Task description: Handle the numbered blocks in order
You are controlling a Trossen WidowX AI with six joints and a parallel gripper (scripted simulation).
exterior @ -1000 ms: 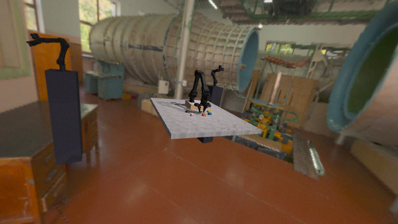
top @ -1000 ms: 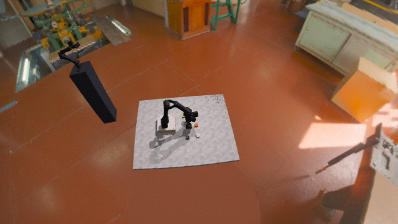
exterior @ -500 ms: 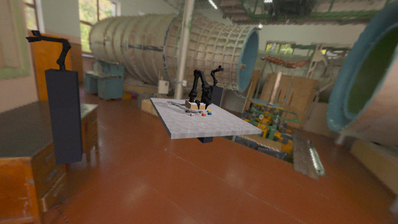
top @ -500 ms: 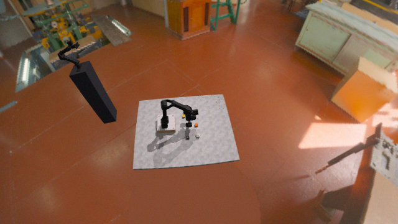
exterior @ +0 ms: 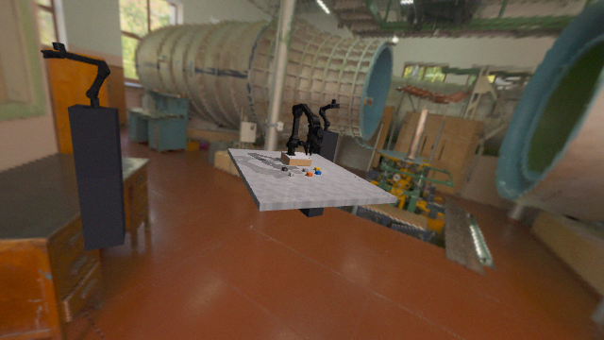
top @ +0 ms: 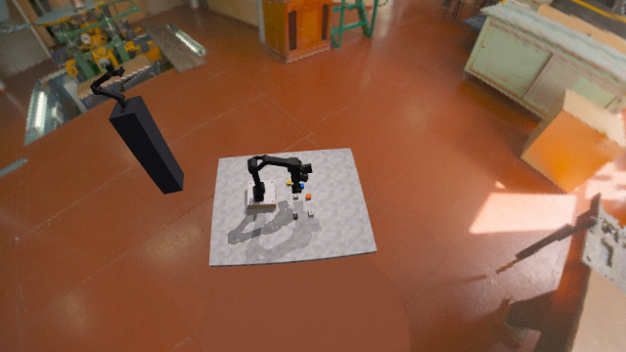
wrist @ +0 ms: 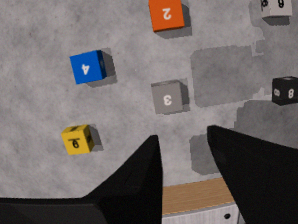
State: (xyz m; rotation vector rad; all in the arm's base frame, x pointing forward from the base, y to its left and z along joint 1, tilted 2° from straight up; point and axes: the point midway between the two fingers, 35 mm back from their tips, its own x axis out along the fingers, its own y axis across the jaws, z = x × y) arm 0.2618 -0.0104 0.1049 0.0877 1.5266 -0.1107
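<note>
Now: gripper tip 50 mm short of the blue block, 80 mm to the right of it and 110 mm above it. The rest, counted from my gripper tip: yellow block 30 mm behind, 130 mm to the left, 110 mm below; then orange block 80 mm ahead, 20 mm to the right, 110 mm below; then grey block 10 mm behind, 110 mm below.
</note>
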